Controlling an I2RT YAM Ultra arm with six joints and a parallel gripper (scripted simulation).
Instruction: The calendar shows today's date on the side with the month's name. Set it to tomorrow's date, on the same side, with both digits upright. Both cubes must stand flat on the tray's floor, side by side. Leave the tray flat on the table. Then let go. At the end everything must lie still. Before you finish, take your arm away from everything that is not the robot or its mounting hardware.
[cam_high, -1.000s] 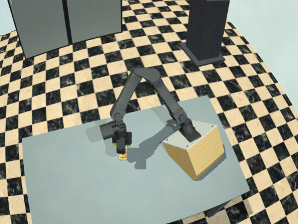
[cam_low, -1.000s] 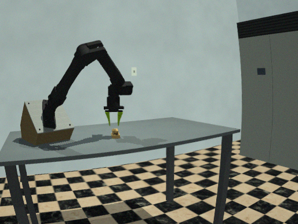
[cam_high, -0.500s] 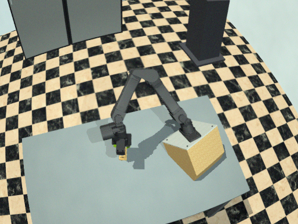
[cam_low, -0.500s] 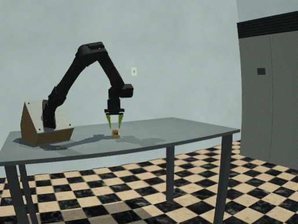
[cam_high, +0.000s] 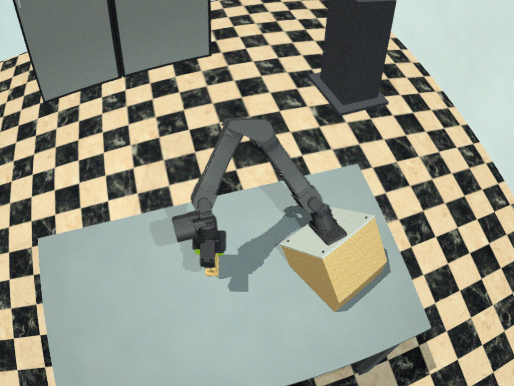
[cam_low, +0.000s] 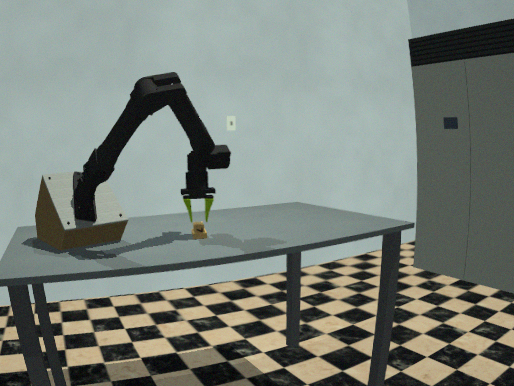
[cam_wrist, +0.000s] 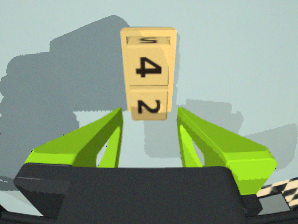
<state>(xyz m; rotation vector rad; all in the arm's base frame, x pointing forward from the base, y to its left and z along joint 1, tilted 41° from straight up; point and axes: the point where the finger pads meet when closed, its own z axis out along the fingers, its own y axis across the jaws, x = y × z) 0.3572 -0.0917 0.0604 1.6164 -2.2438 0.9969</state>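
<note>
Right now the tan tray is 10 mm ahead of my hand, 20 mm to the left of it and 50 mm below it.
</note>
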